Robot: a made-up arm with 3 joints. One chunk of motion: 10 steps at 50 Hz.
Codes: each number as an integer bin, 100 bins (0 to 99) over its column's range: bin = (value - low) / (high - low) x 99, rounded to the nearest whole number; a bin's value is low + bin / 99 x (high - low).
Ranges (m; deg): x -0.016..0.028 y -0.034..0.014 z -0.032..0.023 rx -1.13..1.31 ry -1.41..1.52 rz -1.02..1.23
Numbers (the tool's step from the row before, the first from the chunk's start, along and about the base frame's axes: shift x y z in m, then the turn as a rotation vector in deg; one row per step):
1: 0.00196 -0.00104 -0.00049 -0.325 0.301 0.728
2: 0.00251 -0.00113 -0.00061 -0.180 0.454 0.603
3: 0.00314 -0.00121 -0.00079 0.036 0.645 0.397
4: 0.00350 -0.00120 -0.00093 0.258 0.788 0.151
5: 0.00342 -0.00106 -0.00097 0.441 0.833 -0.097
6: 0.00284 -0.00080 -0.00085 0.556 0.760 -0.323
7: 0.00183 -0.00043 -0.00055 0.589 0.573 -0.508
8: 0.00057 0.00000 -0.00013 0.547 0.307 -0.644
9: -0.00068 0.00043 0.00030 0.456 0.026 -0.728
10: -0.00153 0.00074 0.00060 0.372 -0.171 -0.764
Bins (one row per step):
1: 40 68 57 33 58 77
2: 42 68 57 39 63 71
3: 43 68 56 47 69 62
4: 44 68 56 56 74 52
5: 44 68 56 64 76 41
6: 42 68 56 68 73 31
7: 40 69 57 70 67 23
8: 37 70 57 68 58 17
9: 34 71 58 64 49 13
10: 33 72 59 61 42 11

